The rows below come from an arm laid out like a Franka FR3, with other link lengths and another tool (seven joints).
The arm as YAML. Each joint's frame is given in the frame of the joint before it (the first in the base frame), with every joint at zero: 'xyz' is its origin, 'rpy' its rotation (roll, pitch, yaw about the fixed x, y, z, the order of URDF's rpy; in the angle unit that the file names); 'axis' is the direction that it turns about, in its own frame. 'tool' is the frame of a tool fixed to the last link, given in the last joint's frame.
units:
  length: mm
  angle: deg
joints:
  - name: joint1
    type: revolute
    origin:
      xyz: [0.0, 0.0, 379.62]
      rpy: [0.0, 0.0, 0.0]
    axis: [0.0, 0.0, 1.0]
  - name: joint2
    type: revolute
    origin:
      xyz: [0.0, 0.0, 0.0]
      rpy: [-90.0, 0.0, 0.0]
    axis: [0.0, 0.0, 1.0]
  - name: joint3
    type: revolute
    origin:
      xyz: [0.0, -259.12, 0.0]
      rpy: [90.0, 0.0, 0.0]
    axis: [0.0, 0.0, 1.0]
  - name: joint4
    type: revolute
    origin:
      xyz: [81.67, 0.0, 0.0]
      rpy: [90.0, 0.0, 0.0]
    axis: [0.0, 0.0, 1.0]
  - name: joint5
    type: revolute
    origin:
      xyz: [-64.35, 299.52, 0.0]
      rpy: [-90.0, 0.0, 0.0]
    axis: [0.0, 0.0, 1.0]
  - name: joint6
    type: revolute
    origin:
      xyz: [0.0, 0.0, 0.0]
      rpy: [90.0, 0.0, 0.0]
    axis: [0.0, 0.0, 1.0]
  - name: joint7
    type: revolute
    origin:
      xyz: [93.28, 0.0, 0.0]
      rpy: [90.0, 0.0, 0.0]
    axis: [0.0, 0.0, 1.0]
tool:
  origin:
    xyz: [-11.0, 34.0, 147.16]
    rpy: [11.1, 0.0, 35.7]
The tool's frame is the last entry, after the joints.
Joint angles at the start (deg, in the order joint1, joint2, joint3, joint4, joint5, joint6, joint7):
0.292 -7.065 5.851 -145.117 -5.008 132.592 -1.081
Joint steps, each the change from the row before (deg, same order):
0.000 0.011 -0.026 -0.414 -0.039 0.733 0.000
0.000 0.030 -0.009 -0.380 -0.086 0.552 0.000
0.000 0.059 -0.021 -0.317 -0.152 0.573 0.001
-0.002 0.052 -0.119 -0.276 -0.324 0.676 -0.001
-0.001 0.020 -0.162 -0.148 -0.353 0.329 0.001
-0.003 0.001 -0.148 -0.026 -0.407 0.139 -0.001
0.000 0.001 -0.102 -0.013 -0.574 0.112 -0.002
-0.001 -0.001 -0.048 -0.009 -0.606 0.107 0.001
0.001 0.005 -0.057 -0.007 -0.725 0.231 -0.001
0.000 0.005 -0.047 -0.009 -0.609 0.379 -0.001
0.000 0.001 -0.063 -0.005 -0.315 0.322 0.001
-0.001 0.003 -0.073 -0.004 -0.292 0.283 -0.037
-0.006 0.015 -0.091 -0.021 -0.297 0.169 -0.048
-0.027 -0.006 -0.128 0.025 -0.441 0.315 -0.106
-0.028 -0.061 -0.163 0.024 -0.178 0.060 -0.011
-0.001 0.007 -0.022 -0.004 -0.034 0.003 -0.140
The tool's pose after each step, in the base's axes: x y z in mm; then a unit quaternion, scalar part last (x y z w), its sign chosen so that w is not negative. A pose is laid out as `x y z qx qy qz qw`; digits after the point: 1 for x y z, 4 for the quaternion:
369.8 -0.2 313.6 -0.9750 0.2175 0.0088 0.0442
369.1 -0.3 312.0 -0.9752 0.2167 0.0076 0.0444
368.7 -0.4 310.6 -0.9755 0.2155 0.0059 0.0445
369.0 -1.2 309.7 -0.9759 0.2139 0.0028 0.0443
369.2 -2.4 309.3 -0.9762 0.2127 0.0010 0.0432
369.6 -3.5 309.5 -0.9766 0.2112 -0.0005 0.0416
370.2 -4.4 309.9 -0.9773 0.2082 -0.0020 0.0389
370.8 -5.1 310.2 -0.9782 0.2045 -0.0036 0.0360
371.7 -5.7 310.8 -0.9792 0.1999 -0.0064 0.0330
373.0 -6.1 311.4 -0.9801 0.1959 -0.0101 0.0310
374.0 -6.4 311.9 -0.9804 0.1940 -0.0130 0.0305
374.9 -6.9 312.4 -0.9808 0.1920 -0.0155 0.0300
375.3 -7.5 312.5 -0.9812 0.1902 -0.0169 0.0290
376.6 -8.5 313.3 -0.9817 0.1873 -0.0201 0.0280
377.0 -9.8 314.0 -0.9816 0.1876 -0.0215 0.0276
377.1 -9.9 314.0 -0.9819 0.1864 -0.0213 0.0274

